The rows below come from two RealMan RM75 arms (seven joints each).
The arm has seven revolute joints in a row. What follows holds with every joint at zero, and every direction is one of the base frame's. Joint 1 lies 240.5 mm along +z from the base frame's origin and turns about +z. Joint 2 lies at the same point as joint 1 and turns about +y. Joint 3 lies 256 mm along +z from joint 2 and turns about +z. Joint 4 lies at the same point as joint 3 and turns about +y. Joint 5 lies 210 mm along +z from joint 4 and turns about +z. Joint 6 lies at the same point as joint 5 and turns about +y. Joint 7 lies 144 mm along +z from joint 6 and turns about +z. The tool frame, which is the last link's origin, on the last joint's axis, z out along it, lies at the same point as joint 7; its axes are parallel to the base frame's.
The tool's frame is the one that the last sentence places.
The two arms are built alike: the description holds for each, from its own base.
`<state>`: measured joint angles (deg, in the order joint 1, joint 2, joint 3, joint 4, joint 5, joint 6, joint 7); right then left.
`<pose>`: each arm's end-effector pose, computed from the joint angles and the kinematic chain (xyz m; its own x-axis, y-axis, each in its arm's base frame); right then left.
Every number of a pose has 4 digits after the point.
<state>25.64 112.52 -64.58 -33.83 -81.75 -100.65 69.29 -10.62 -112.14 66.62 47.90 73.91 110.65 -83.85</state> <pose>0.2321 0.2973 0.0188 0.7040 -0.1361 -0.6970 -0.2026 -0.9792 -0.0134 -0.2484 0.2325 0.0568 0.5830 0.2869 0.7602 0.2875 -0.9479 0.1373</pose>
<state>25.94 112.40 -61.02 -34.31 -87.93 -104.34 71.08 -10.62 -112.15 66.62 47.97 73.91 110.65 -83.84</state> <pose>0.2367 0.2899 0.0223 0.7291 -0.1687 -0.6633 -0.1883 -0.9812 0.0425 -0.2482 0.2326 0.0568 0.5835 0.2857 0.7602 0.2864 -0.9483 0.1366</pose>
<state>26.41 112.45 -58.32 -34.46 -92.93 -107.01 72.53 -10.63 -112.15 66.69 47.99 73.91 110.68 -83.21</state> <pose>0.2399 0.2845 0.0235 0.7484 -0.2010 -0.6320 -0.1851 -0.9784 0.0920 -0.2480 0.2325 0.0567 0.5871 0.2755 0.7612 0.2788 -0.9516 0.1294</pose>
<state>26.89 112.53 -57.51 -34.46 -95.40 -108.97 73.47 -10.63 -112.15 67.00 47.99 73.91 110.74 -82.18</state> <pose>0.2395 0.2804 0.0230 0.7578 -0.2217 -0.6137 -0.1754 -0.9751 0.1356 -0.2476 0.2320 0.0558 0.5931 0.2609 0.7617 0.2655 -0.9565 0.1208</pose>
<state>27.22 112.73 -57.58 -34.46 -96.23 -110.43 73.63 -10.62 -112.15 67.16 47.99 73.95 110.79 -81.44</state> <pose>0.2372 0.2772 0.0218 0.7600 -0.2259 -0.6094 -0.1570 -0.9737 0.1652 -0.2475 0.2316 0.0553 0.5974 0.2502 0.7619 0.2565 -0.9598 0.1141</pose>
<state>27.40 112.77 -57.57 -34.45 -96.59 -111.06 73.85 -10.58 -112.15 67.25 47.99 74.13 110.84 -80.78</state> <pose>0.2362 0.2761 0.0216 0.7609 -0.2297 -0.6069 -0.1509 -0.9723 0.1787 -0.2478 0.2310 0.0547 0.6023 0.2417 0.7608 0.2494 -0.9623 0.1083</pose>
